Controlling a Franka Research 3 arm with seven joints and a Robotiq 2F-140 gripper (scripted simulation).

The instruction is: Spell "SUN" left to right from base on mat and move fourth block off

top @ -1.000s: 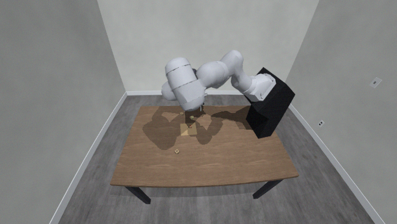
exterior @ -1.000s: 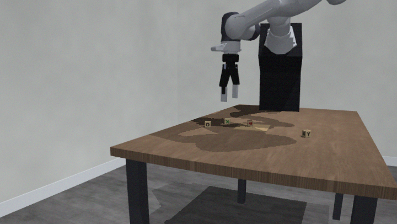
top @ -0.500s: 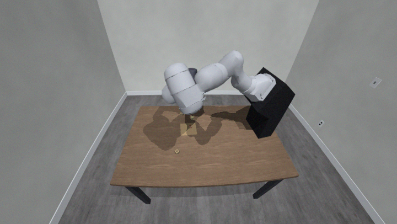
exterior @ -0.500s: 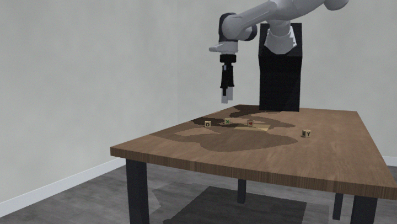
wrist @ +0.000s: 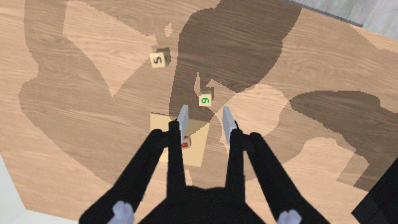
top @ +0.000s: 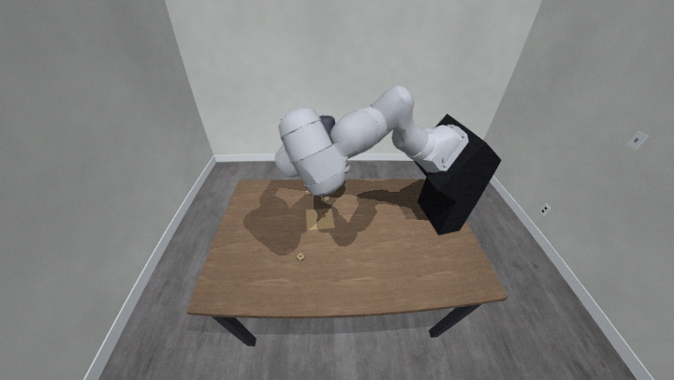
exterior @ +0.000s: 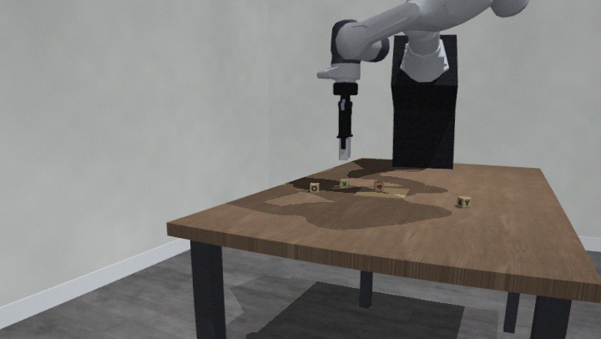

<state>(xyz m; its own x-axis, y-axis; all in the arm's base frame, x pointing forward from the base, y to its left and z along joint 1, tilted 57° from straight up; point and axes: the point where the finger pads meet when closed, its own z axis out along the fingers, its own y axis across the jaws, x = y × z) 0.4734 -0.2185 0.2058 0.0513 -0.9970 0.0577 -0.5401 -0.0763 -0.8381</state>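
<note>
Right now my hand is 11 cm above the U block. Round my hand: S block 11 cm below, 10 cm ahead, 7 cm to the right; then tan mat 13 cm to the left, 12 cm below, 5 cm ahead.
</note>
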